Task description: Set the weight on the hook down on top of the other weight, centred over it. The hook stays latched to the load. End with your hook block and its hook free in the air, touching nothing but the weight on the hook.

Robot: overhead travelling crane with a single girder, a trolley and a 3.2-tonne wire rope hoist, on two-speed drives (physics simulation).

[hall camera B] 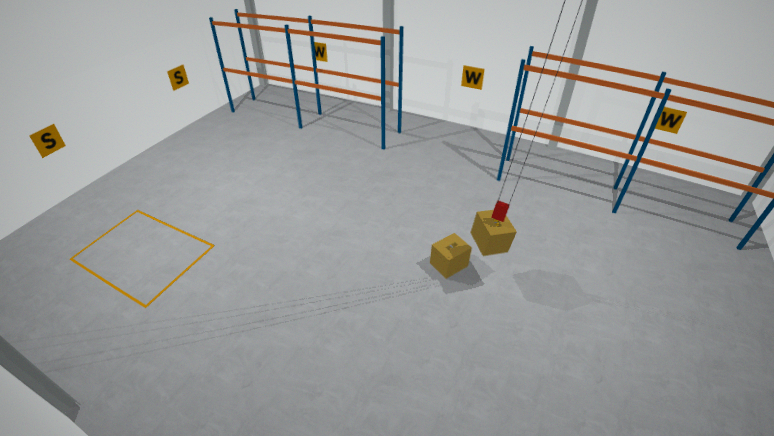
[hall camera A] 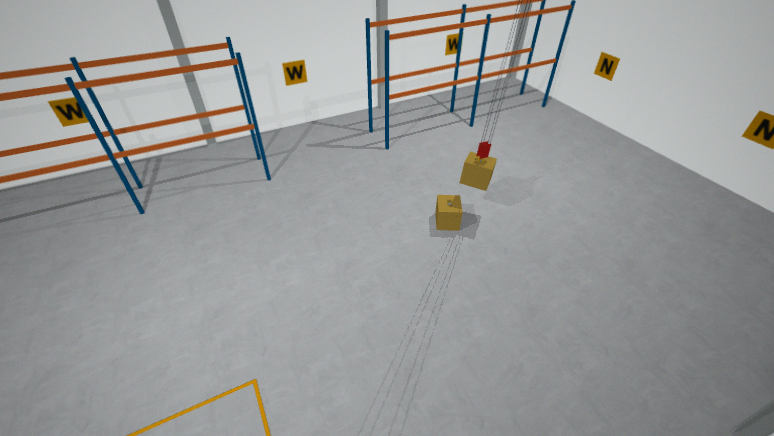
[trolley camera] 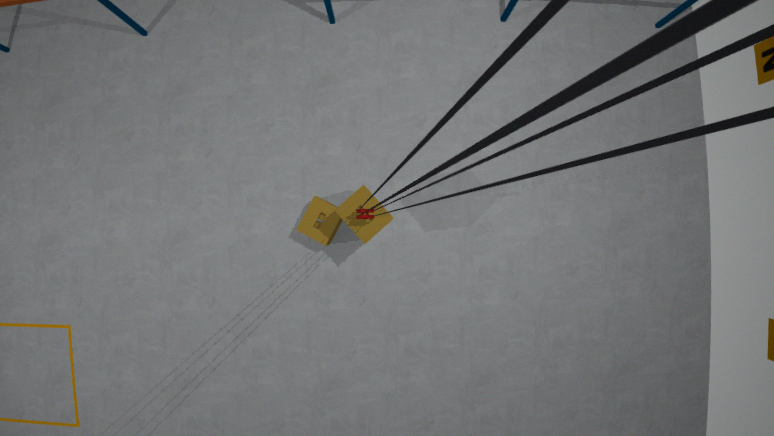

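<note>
My red hook block (hall camera A: 483, 150) (hall camera B: 499, 211) (trolley camera: 365, 213) hangs on slanting ropes, its hook latched to a yellow box-shaped weight (hall camera A: 476, 174) (hall camera B: 493, 241) (trolley camera: 373, 227). This weight hangs in the air, with a separate shadow on the floor. The other yellow weight (hall camera A: 448, 217) (hall camera B: 450, 261) (trolley camera: 311, 216) stands on the floor, with a small lug on top. In the trolley view the hanging weight is to its right, overlapping its right corner slightly and turned differently; it is off centre. In hall camera B it is up and to the right. The hook itself is too small to make out.
A left rack (hall camera A: 105, 146) (hall camera B: 382, 92) and a right rack (hall camera A: 386, 89) (hall camera B: 641, 151) with blue posts and orange beams stand along the W wall, behind the weights. A yellow outlined rectangle (hall camera A: 191, 407) (hall camera B: 176, 228) (trolley camera: 74, 375) is marked on the floor, away from both weights.
</note>
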